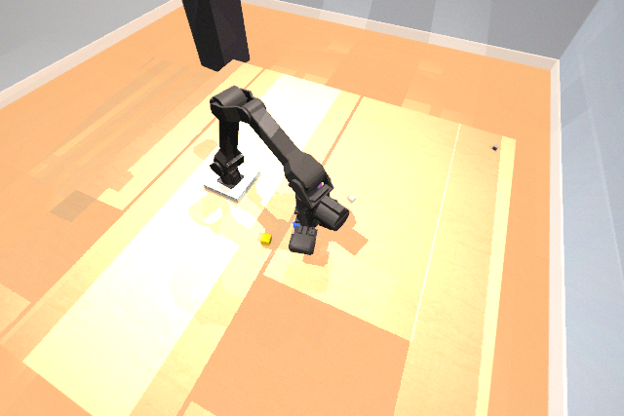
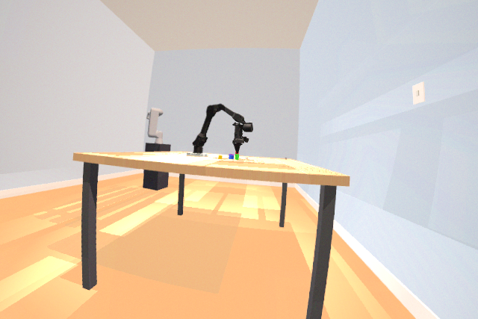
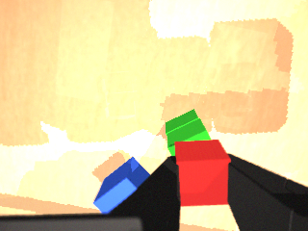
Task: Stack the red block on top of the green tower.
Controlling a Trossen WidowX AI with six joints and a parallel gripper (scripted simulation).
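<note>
Now: the red block right at my gripper tip. The rest, counted from my gripper tip: blue block 5 cm behind, 3 cm to the left, 3 cm below; then purple block 9 cm behind, 18 cm to the left, 3 cm below; then yellow block 11 cm behind, 6 cm to the right, 4 cm below.
</note>
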